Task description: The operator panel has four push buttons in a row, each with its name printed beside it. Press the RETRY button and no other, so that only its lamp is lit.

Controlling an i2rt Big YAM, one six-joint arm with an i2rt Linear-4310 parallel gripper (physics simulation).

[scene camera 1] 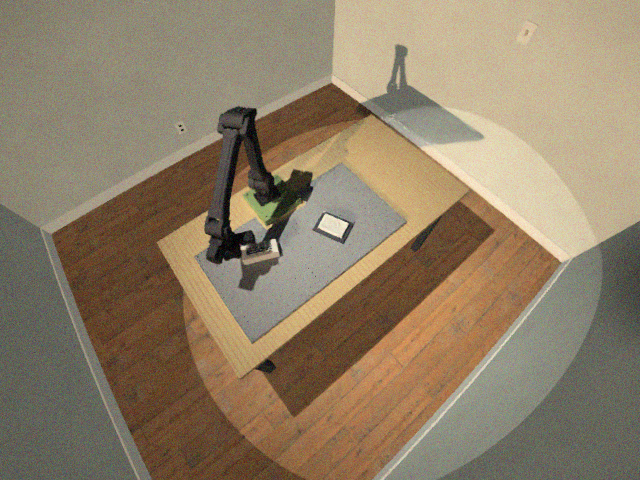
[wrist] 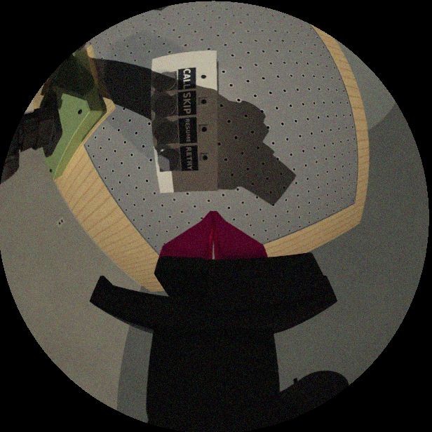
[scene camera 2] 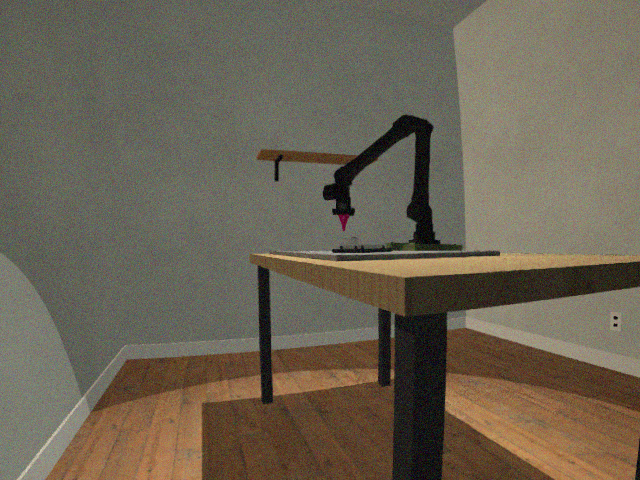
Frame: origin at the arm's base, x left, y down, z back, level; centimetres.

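Where they show: gripper, between the fingertips: [scene camera 1: 237,256] [scene camera 2: 343,230]; arm's base, origin of its link: [scene camera 1: 267,196] [scene camera 2: 423,243].
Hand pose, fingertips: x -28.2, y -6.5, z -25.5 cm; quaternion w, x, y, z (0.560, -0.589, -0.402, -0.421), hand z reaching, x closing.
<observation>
Each offset is from my fingertips to the centre of the thing. Level surfaces: height alone.
The pale operator panel {dx +9.8, dy +6.2, dz -0.2 cm} [scene camera 1: 261,256] [wrist: 210,117] lies on the grey perforated mat {dy +9.0 cm} [scene camera 1: 310,279] [wrist: 310,100]. In the wrist view its dark round buttons form a column: CALL [wrist: 164,80] farthest from the fingers, then SKIP [wrist: 165,104], RESUME [wrist: 166,131] and RETRY [wrist: 169,159] nearest. Name labels and small dark lamp spots stand to their right; no lamp looks lit. Shadow covers much of the panel. My gripper [scene camera 2: 343,229] [wrist: 213,216] is shut and empty, its magenta tips together, pointing down above table height. In the wrist view they show just beyond the panel's RETRY end. In scene camera 1 the fingers are hidden.
A dark-framed tray with a pale top {dx +46.0, dy +7.1, dz -7.5 cm} [scene camera 1: 333,225] lies on the mat, away from the panel. The arm's green base plate [scene camera 1: 266,212] [wrist: 71,107] stands at the mat's edge on the wooden table {dy +10.2 cm} [scene camera 1: 423,180]. A wall shelf [scene camera 2: 310,156] shows behind the arm.
</observation>
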